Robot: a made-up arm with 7 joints. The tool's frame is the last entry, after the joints. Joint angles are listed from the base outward. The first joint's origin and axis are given. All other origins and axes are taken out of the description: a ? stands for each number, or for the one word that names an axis. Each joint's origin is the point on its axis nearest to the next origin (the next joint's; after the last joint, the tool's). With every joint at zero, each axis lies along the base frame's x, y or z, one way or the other. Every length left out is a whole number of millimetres.
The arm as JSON. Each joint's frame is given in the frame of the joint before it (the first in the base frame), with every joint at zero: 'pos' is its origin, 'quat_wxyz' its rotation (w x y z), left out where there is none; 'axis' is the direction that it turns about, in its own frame. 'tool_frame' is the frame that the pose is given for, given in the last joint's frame.
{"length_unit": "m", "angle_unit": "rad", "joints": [
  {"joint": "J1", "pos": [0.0, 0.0, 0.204], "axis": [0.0, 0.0, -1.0]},
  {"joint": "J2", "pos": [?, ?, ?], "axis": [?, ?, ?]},
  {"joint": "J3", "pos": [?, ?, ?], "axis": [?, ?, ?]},
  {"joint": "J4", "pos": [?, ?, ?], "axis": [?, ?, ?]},
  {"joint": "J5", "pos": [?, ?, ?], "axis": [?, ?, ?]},
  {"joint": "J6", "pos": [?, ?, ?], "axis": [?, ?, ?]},
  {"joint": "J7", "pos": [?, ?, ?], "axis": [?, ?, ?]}
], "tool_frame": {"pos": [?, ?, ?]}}
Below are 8 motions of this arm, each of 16 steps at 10 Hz.
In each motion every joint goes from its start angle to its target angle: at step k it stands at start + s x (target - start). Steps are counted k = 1, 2, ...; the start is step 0. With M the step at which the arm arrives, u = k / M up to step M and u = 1 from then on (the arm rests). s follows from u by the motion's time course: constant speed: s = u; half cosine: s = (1 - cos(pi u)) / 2; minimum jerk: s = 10 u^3 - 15 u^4 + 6 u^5.
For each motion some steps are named. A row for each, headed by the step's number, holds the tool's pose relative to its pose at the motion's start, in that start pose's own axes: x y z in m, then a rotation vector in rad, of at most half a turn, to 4 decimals.
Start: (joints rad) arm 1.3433 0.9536 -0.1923 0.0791 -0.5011 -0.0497 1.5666
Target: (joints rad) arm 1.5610 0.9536 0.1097 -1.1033 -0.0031 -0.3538 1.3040
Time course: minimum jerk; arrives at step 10
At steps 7, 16:
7: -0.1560 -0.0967 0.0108 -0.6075 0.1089 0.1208
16: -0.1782 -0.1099 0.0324 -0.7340 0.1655 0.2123

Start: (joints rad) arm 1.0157 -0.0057 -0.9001 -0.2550 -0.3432 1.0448 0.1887
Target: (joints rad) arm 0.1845 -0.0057 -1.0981 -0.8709 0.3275 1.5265 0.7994
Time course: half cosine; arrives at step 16
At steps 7, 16:
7: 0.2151 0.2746 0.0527 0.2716 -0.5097 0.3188
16: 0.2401 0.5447 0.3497 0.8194 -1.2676 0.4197

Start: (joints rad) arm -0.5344 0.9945 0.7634 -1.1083 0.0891 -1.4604 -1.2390
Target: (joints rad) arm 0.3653 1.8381 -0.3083 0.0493 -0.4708 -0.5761 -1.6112
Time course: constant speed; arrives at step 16
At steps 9, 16:
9: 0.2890 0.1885 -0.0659 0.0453 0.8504 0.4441
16: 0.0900 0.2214 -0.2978 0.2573 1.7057 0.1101

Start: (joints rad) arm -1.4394 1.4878 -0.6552 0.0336 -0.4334 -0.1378 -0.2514
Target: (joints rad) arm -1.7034 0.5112 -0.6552 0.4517 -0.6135 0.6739 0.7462
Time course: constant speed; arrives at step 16
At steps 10, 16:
10: 0.1368 0.1156 0.3568 -0.6092 -0.9600 -0.0389
16: 0.0822 0.2578 0.5076 -0.8088 -1.5224 -0.2434

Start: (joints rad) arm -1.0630 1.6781 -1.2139 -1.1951 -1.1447 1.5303 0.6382
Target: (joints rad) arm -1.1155 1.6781 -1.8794 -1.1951 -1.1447 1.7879 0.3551
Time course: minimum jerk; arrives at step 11
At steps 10, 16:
10: 0.0717 0.1680 -0.0109 0.5113 -0.1653 -0.7382
16: 0.0725 0.1690 -0.0108 0.5140 -0.1667 -0.7431

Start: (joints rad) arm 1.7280 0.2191 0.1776 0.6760 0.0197 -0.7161 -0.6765
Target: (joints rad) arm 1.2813 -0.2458 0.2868 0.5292 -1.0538 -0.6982 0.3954
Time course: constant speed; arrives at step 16
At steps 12, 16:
12: 0.0865 0.1660 0.1602 -0.5345 -0.2278 -0.2510
16: 0.1164 0.2426 0.1875 -0.6648 -0.2340 -0.3481

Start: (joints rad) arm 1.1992 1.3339 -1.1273 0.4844 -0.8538 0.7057 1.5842
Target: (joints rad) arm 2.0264 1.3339 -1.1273 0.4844 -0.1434 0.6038 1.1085
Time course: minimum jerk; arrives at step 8
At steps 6, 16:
6: -0.0061 0.0640 -0.0316 1.3687 -0.2937 -0.2956
16: -0.0004 0.0741 -0.0243 1.5057 -0.3532 -0.3534

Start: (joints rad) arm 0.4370 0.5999 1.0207 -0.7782 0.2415 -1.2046 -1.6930
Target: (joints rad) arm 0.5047 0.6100 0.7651 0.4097 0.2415 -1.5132 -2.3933
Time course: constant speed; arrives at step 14
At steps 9, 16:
9: 0.0302 0.0275 -0.0920 0.4982 0.7203 -0.2358
16: 0.0183 0.0728 -0.0833 0.6494 1.0796 -0.5332

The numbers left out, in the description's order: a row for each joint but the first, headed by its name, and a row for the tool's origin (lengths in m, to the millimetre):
J2: xyz 0.045 0.061 0.0, axis 0.0 1.0 0.0
J3: xyz -0.053 0.0 -0.098, axis 0.0 0.0 -1.0
J4: xyz 0.029 -0.192 0.0, axis 1.0 0.0 0.0
J5: xyz 0.0 -0.197 0.089, axis 0.0 0.0 1.0
J6: xyz 0.028 0.051 0.0, axis 0.0 -1.0 0.0
J7: xyz 0.01 0.0 -0.277, axis -1.0 0.0 0.0
tool: xyz 0.0 -0.247 0.005

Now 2 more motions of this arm.
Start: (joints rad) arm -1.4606 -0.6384 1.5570 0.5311 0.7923 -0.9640 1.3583
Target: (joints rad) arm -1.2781 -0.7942 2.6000 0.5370 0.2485 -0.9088 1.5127
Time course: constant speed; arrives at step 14
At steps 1, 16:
1: -0.0088 0.0260 0.0187 0.0628 0.0718 -0.0637
16: 0.0961 0.2522 0.3207 1.0137 0.8929 -0.8490

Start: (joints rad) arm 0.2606 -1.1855 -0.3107 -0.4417 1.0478 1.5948 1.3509
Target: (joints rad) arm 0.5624 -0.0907 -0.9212 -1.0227 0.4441 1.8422 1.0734
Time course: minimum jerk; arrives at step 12
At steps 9, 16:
9: -0.0862 0.1847 -0.1186 0.4776 0.3688 0.0813
16: -0.1004 0.2055 -0.1159 0.5083 0.3963 0.0426

